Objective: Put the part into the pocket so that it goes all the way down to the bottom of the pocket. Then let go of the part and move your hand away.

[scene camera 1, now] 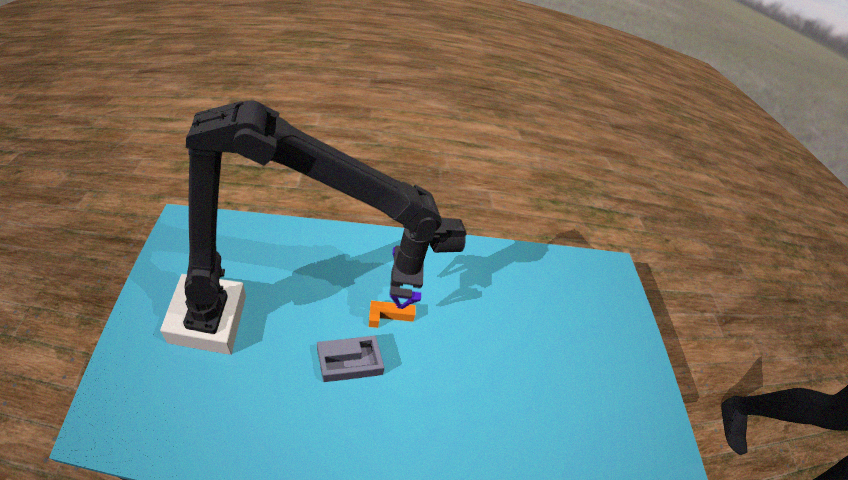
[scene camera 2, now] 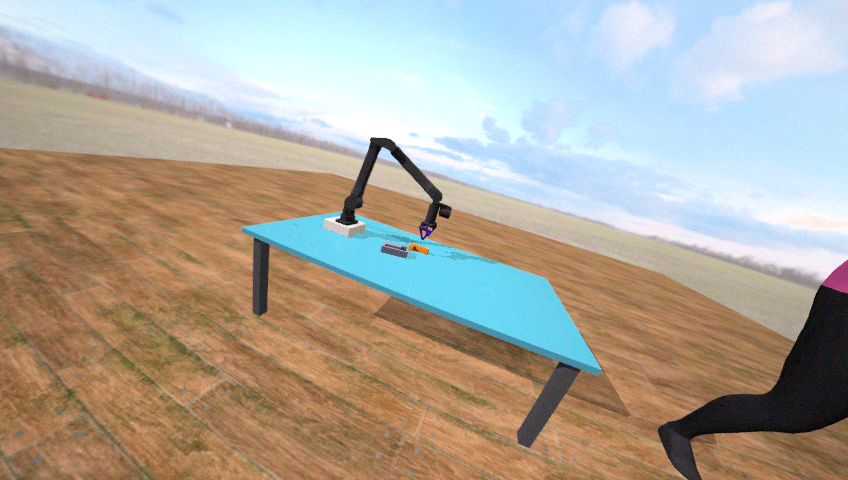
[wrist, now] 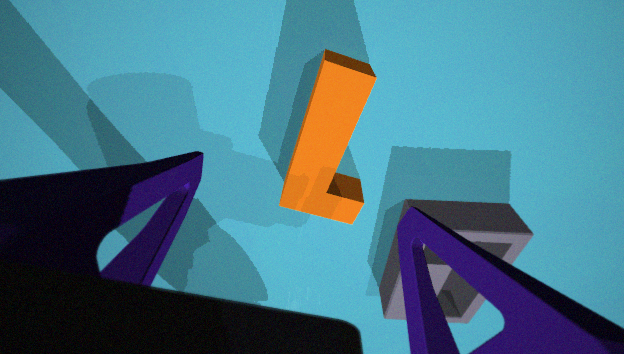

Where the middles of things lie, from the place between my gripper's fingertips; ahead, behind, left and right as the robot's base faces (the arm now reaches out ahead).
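From the orange L-shaped block [scene camera 1: 384, 310], my gripper is 7 cm above it, 1 cm past it and 2 cm to the left of it. Then there's the grey pocket block [scene camera 1: 352, 358], which is 10 cm behind my gripper, 16 cm to the right of it and 7 cm below it. Going by their middles, the orange L-shaped block is the nearest to my gripper of the things named here.
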